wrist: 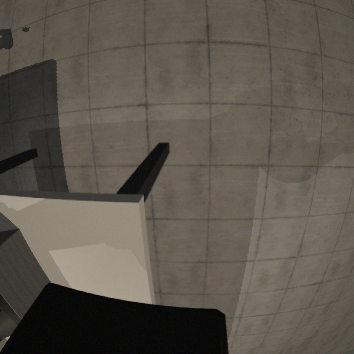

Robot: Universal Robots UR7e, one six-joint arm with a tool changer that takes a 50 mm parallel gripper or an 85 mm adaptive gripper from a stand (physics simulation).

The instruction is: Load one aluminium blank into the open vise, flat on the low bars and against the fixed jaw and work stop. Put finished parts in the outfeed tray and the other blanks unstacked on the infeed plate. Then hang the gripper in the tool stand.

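Seen in the pictures: arm's base, link origin: [7, 302].
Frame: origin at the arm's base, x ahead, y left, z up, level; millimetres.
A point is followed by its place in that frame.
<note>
No gripper fingers show in the wrist view, so the gripper's state cannot be seen. A plain black body fills the bottom edge, left of the middle, and hides part of the table behind it. The blanks, the vise, the outfeed tray, the infeed plate and the tool stand cannot be made out in this view.
A pale table top [95, 225] {x -140, y 282, z -114 mm} reaches in from the left, with its corner near the middle. A grey box-like block [27, 275] {x -49, y 71, z -62 mm} stands on it at the left edge. Dark table legs [150, 167] [17, 160] show beyond its edge, above a tiled floor [200, 135].
</note>
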